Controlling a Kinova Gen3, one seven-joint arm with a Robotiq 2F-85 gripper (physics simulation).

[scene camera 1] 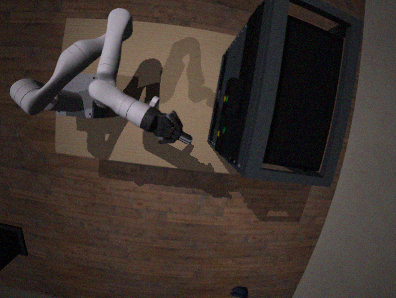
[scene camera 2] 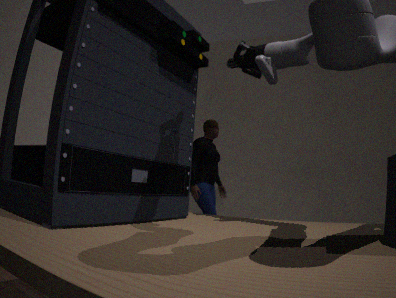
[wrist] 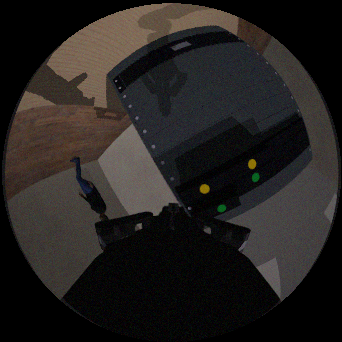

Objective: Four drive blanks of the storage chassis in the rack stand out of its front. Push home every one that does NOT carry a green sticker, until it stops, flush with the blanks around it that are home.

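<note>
The dark storage chassis is at the upper part of the rack front, upside down in the wrist view. Two blanks with yellow stickers and two with green stickers show on it. At the chassis end nearer the gripper, a green-stickered and a yellow-stickered blank visibly stand out in scene camera 2. How far the other two stand out is hard to tell in the dark. My gripper is shut and empty, in front of the rack and apart from the blanks.
The rack stands on the wooden table. A lower black unit with a pale label sits near its base. A person stands beyond the table. Shadows cross the rack front.
</note>
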